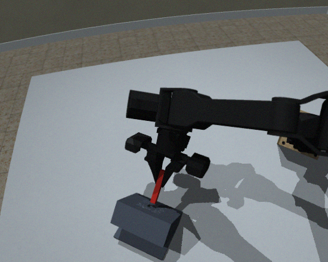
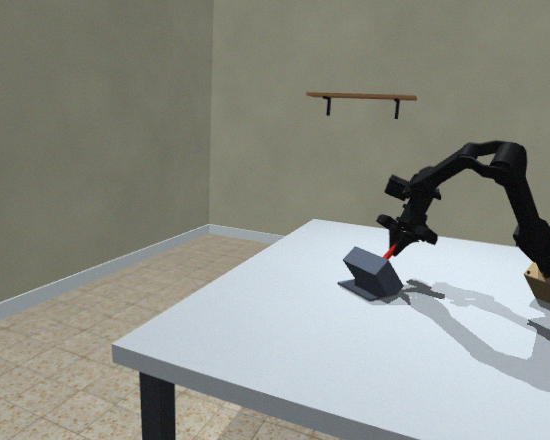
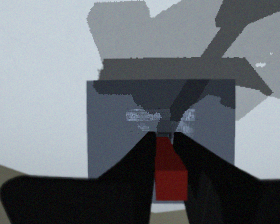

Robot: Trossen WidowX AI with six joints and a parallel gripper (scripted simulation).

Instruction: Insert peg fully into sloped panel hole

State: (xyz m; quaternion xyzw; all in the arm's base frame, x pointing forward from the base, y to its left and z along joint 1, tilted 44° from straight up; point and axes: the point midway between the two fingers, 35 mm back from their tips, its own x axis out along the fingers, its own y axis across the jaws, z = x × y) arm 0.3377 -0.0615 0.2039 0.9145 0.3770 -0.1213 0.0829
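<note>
Now: the red peg 1 cm ahead of my hand, 2 cm to the left of it and 2 cm below it. The rest, counted from my hand: flat base plate 6 cm ahead, 9 cm to the left, 12 cm below.
</note>
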